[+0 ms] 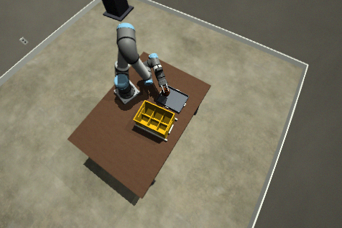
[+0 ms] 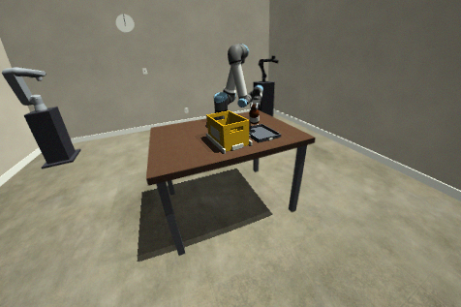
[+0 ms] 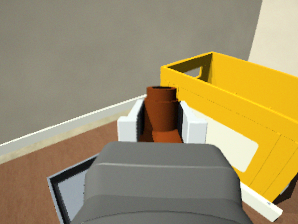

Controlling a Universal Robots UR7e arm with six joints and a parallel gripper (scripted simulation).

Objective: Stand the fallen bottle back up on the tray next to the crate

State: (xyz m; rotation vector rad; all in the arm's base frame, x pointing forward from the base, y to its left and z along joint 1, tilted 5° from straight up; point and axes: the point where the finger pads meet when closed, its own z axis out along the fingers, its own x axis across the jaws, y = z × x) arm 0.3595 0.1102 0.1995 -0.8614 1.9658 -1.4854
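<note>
Now: hand 50 mm above the brown bottle, 10 mm to the right of it and 10 mm past it. The rest, counted from my hand: yellow crate 230 mm to the right, 120 mm below, 20 mm ahead; tray 190 mm below, 40 mm to the left, 40 mm ahead.
</note>
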